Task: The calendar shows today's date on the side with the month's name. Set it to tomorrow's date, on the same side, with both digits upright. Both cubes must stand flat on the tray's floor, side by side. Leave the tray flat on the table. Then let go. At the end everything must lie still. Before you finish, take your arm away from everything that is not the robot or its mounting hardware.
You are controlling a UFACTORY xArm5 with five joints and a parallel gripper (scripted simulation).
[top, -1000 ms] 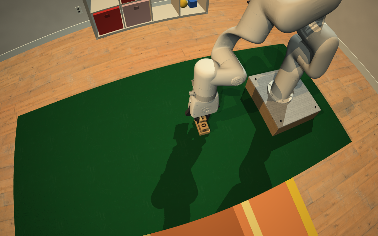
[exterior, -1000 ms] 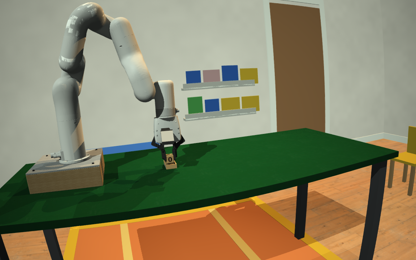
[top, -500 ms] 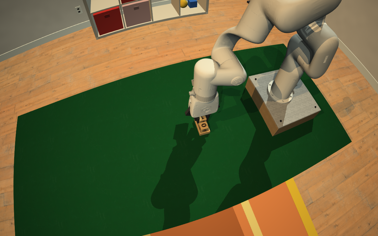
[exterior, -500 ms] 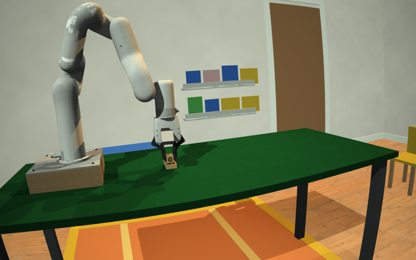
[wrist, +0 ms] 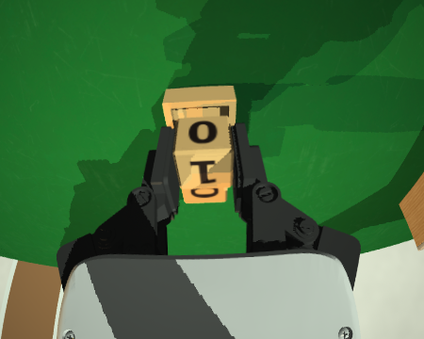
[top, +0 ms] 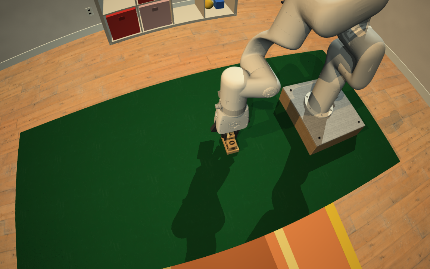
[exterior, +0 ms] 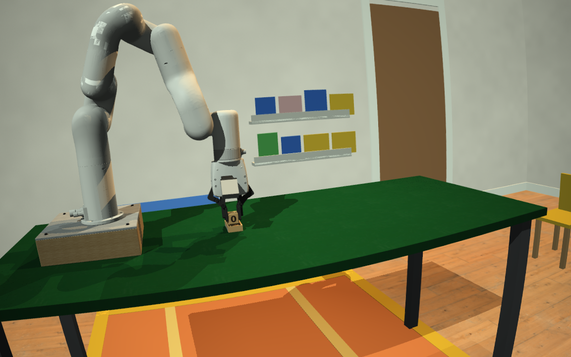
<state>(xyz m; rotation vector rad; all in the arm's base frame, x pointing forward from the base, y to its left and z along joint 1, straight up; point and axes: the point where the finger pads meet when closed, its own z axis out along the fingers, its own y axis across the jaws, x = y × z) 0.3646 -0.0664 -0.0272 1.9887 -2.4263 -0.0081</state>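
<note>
My gripper is now 4 cm above the wooden tray and 2 cm to the right of it. Round my hand: date cube 3 cm to the left, 3 cm below, 1 cm ahead.
</note>
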